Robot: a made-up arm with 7 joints. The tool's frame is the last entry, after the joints. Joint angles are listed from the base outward. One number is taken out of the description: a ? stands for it. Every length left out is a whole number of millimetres.
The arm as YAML. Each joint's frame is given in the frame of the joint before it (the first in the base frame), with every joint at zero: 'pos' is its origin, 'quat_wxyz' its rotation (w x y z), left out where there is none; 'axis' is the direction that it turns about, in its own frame. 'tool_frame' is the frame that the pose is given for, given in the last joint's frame.
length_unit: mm
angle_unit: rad
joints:
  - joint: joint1
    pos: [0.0, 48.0, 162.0]
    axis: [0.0, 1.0, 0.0]
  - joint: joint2
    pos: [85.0, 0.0, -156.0]
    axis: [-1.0, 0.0, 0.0]
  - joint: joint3
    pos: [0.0, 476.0, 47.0]
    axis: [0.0, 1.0, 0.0]
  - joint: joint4
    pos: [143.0, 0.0, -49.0]
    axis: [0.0, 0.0, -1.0]
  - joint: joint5
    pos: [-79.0, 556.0, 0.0]
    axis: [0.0, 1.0, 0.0]
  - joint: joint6
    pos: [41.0, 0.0, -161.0]
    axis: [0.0, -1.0, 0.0]
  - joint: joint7
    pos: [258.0, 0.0, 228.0]
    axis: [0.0, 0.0, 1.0]
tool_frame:
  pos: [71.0, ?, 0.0]
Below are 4 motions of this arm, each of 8 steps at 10 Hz.
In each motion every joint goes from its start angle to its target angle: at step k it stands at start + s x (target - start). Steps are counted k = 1, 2, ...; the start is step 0. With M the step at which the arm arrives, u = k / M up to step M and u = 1 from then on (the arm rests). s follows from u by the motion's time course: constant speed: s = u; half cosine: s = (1 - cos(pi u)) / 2; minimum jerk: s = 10 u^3 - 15 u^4 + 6 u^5.
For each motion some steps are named. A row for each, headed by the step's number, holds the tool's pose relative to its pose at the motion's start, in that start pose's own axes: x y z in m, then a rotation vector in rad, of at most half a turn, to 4 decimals.
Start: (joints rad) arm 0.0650 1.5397 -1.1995 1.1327 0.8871 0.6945 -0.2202
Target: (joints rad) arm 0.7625 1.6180 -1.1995 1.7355 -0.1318 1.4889 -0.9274
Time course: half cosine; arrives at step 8
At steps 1, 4, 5, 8:
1: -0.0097 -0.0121 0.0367 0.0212 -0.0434 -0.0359
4: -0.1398 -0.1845 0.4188 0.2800 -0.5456 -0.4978
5: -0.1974 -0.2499 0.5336 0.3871 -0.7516 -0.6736
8: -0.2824 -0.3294 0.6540 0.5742 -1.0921 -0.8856

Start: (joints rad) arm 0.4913 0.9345 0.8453 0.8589 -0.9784 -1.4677 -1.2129
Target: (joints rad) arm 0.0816 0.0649 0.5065 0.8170 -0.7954 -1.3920 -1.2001
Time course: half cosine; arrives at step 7
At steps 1, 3, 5, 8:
1: -0.0196 -0.0317 0.0283 -0.0048 0.0359 0.0442
3: -0.0893 -0.2688 0.2502 -0.0194 0.2845 0.3502
5: 0.0004 -0.5845 0.5427 0.0018 0.5921 0.7410
8: 0.1032 -0.7188 0.6564 0.0232 0.7244 0.9188

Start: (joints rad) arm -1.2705 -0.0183 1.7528 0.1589 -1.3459 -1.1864 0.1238
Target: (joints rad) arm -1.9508 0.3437 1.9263 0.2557 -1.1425 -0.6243 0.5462
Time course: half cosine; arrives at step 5
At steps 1, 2, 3, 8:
1: 0.0171 -0.0210 0.0449 -0.0052 -0.0810 -0.0047
2: 0.0421 -0.0803 0.1736 -0.0259 -0.2900 -0.0191
3: 0.0297 -0.1605 0.3457 -0.0643 -0.5391 -0.0437
8: -0.0431 -0.2567 0.5380 -0.1202 -0.8012 -0.0844

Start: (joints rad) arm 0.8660 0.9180 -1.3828 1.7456 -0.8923 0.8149 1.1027
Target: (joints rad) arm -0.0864 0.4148 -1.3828 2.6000 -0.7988 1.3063 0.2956
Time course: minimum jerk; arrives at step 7
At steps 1, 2, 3, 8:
1: 0.0122 0.0095 -0.0226 -0.0359 0.0226 -0.0298
2: 0.0710 0.0405 -0.1470 -0.2239 0.1356 -0.1861
3: 0.1466 0.0198 -0.3868 -0.5691 0.3278 -0.4672
8: 0.0176 -0.3432 -0.9113 -1.4932 0.8674 -1.0795

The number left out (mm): 88.0
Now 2 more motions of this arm.
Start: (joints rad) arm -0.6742 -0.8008 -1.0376 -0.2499 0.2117 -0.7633 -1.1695
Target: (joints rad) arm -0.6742 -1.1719 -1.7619 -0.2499 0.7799 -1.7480 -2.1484
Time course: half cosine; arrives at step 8
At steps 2, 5, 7, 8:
2: 0.0541 0.0111 0.0105 -0.0986 0.0780 -0.1672
5: 0.2167 -0.0154 0.0313 -0.5634 0.2877 -0.7224
7: 0.2676 -0.0560 0.0446 -0.8491 0.3291 -0.9295
8: 0.2732 -0.0625 0.0472 -0.8917 0.3306 -0.9534

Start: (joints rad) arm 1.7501 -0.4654 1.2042 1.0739 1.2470 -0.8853 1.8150
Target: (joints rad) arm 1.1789 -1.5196 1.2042 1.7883 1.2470 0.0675 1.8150
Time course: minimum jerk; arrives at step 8
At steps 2, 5, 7, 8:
2: -0.0200 0.0421 -0.0586 -0.0935 0.0837 0.0258
5: -0.2960 0.2503 -0.3162 -0.6614 0.5359 0.1939
7: -0.4526 0.3171 -0.3595 -0.9066 0.7078 0.2663
8: -0.4624 0.3210 -0.3610 -0.9221 0.7183 0.2708

